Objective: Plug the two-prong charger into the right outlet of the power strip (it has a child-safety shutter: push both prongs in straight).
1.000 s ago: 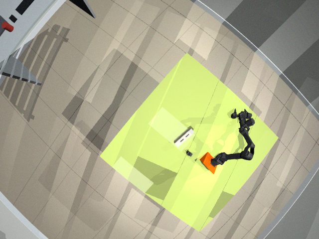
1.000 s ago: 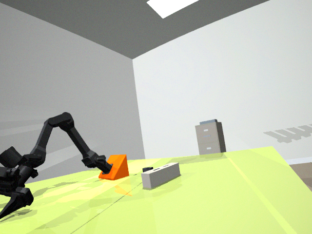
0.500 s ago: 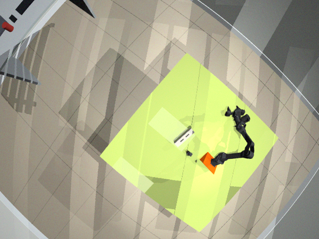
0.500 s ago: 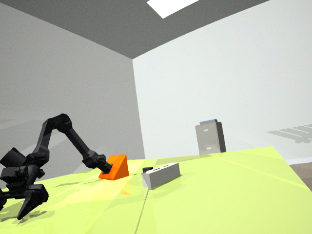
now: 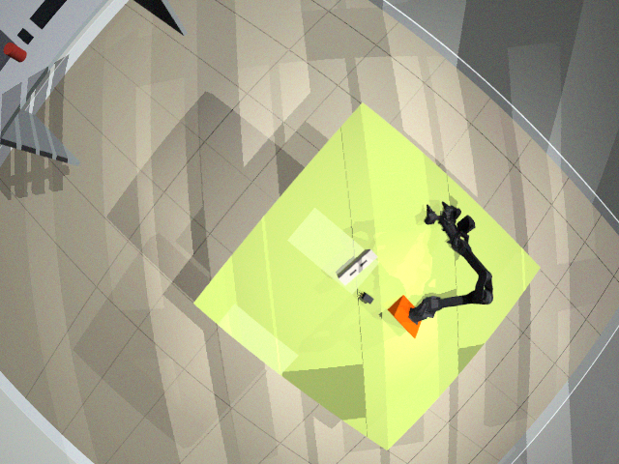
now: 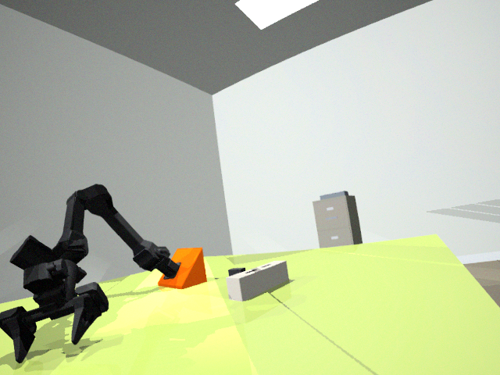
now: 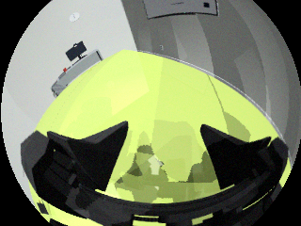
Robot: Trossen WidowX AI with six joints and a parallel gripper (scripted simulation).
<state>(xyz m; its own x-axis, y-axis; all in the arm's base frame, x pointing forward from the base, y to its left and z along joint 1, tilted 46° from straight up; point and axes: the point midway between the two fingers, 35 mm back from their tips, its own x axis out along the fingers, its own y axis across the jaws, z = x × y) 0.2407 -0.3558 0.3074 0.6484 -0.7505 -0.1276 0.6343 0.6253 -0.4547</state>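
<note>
Now: the dark two-prong charger 56 cm to the left of my gripper tip and 2 cm behind it.
</note>
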